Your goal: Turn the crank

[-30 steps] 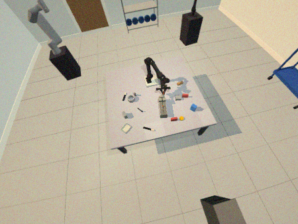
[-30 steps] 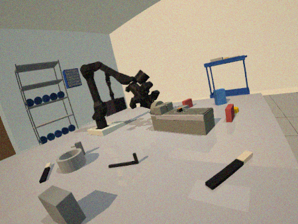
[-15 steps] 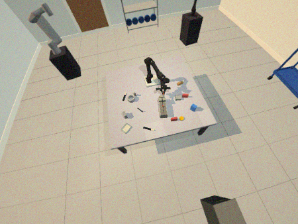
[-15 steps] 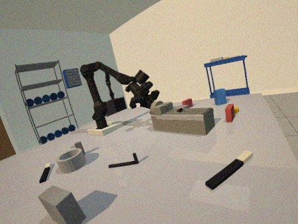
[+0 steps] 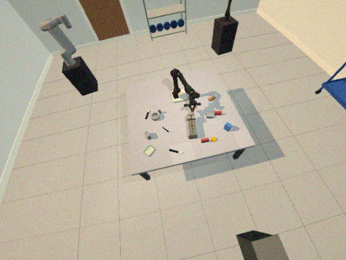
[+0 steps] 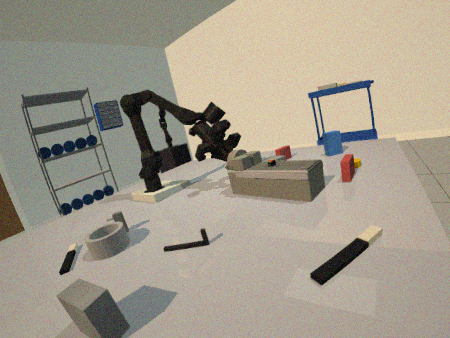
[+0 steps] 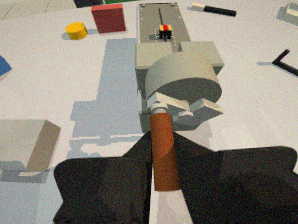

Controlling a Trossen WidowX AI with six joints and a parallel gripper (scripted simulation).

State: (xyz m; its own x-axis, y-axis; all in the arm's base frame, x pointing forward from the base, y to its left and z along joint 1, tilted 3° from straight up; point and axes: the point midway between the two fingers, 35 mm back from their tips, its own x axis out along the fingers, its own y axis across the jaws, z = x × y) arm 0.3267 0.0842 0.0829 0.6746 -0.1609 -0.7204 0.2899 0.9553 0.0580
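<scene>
Now: the brown crank handle 2 cm behind my gripper tip and 2 cm above it. Also, from my gripper tip: yellow disc (36 cm ahead, 9 cm to the left, 7 cm below); red pointer (15 cm ahead, 7 cm to the right); black l-shaped piece (7 cm ahead, 34 cm to the right, 7 cm below).
</scene>
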